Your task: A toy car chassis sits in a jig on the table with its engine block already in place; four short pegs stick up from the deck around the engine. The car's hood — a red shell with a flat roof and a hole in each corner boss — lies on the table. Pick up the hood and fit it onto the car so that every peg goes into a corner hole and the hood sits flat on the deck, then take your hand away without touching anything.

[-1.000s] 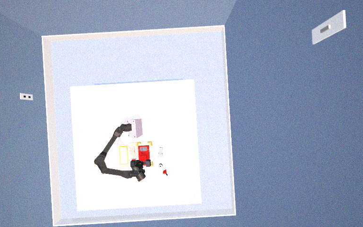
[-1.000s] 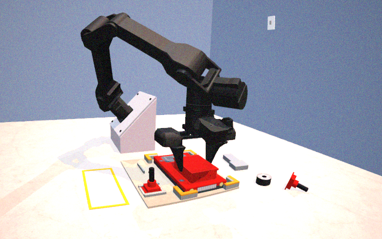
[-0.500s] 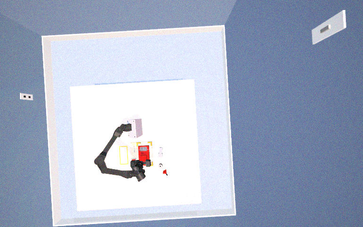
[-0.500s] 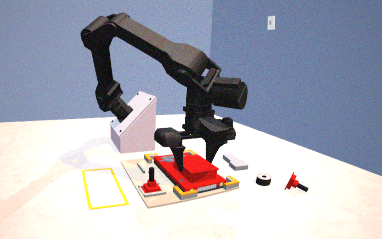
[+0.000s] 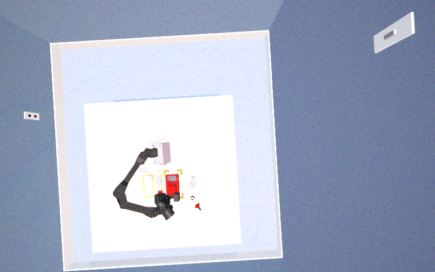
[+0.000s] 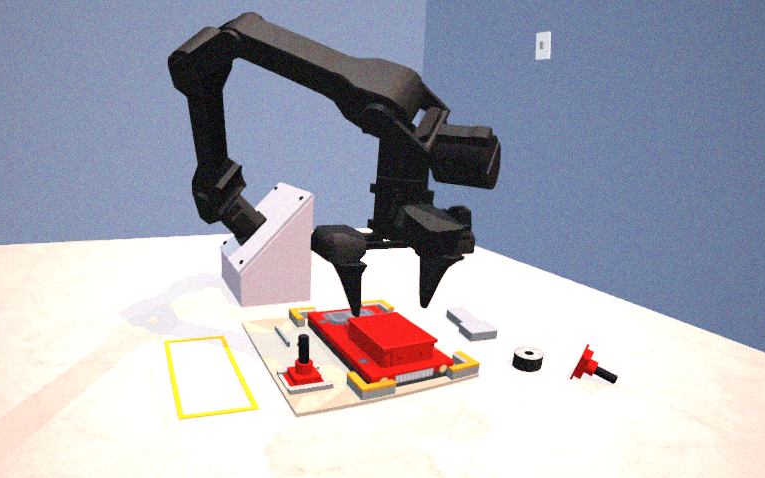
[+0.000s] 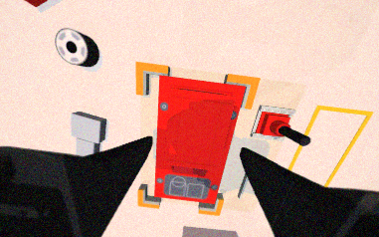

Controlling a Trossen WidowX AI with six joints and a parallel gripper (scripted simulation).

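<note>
My gripper tip is 30 mm above the red hood. From my gripper tip the other things lie so: black post (20 mm ahead, 120 mm to the right, 40 mm below); black wheel (80 mm ahead, 160 mm to the left, 60 mm below); white engine block (10 mm to the left, 50 mm below).
</note>
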